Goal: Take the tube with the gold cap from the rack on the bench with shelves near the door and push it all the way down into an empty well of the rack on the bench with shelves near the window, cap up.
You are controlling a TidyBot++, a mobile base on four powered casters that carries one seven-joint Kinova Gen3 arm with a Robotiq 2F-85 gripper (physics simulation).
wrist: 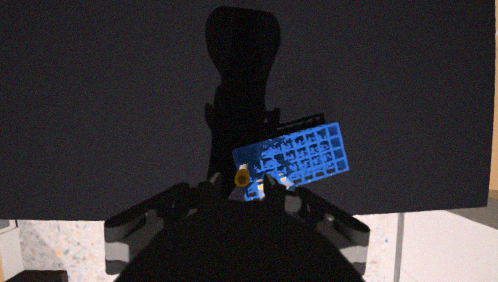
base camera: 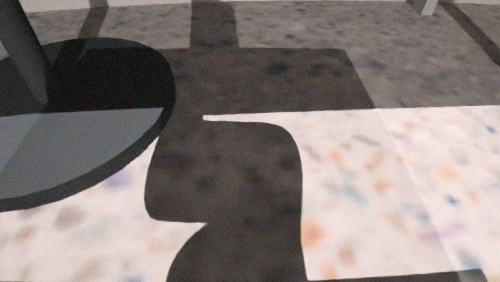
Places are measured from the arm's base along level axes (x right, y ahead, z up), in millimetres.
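Pixels of known places: gripper, fingertip midpoint: [wrist: 242, 180].
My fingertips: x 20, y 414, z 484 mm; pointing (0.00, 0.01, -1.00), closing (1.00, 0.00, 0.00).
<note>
Behind a point stands the place of what it marks.
The tube with the gold cap [wrist: 242, 177] @(y 419, x 19, z 485 mm) stands cap up in the left end of the blue rack [wrist: 343, 146] @(y 462, x 200, z 423 mm) in the wrist view. A pale part of the tube shows just above the cap in the picture. My gripper [wrist: 242, 180] @(y 414, x 20, z 484 mm) is open, with one finger on each side of the gold cap and a gap to each. The fingers hold nothing. The right fingertip overlaps the rack in the view. The tube's lower part is hidden, and I cannot tell how deep it sits. The gripper and racks do not show in the base camera view.
The rack stands on a dark bench top [wrist: 100, 100] @(y 532, x -287, z 366 mm), near its lower edge in the wrist view. Two other pale-topped tubes [wrist: 260, 188] @(y 385, x 51, z 433 mm) [wrist: 284, 180] @(y 400, x 91, z 434 mm) are close to the right finger. In the base camera view, a round grey base with a post [base camera: 100, 145] @(y 401, x -210, z -366 mm) is at the left.
</note>
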